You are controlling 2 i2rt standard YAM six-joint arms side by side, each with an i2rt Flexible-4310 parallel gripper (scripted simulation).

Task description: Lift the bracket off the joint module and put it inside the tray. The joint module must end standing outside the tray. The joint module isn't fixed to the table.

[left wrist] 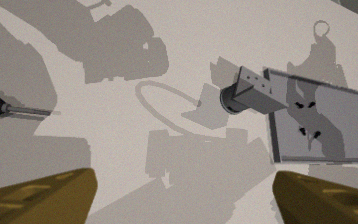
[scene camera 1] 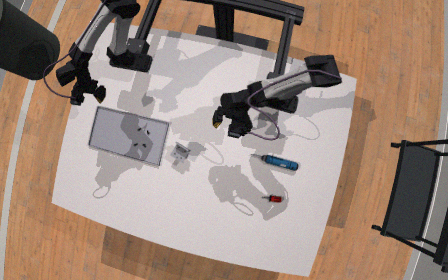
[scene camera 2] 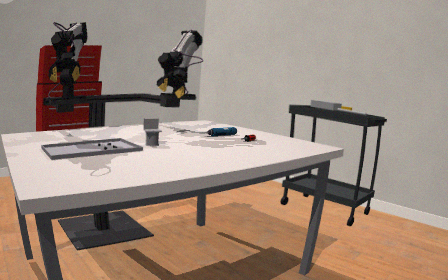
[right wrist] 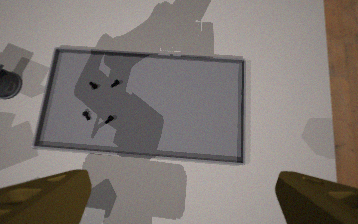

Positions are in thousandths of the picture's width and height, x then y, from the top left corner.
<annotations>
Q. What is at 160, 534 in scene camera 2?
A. A tray.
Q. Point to a tray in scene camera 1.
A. At 256, 470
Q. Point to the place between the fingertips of my left gripper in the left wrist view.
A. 515, 797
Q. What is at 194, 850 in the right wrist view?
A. My right gripper.
</annotations>
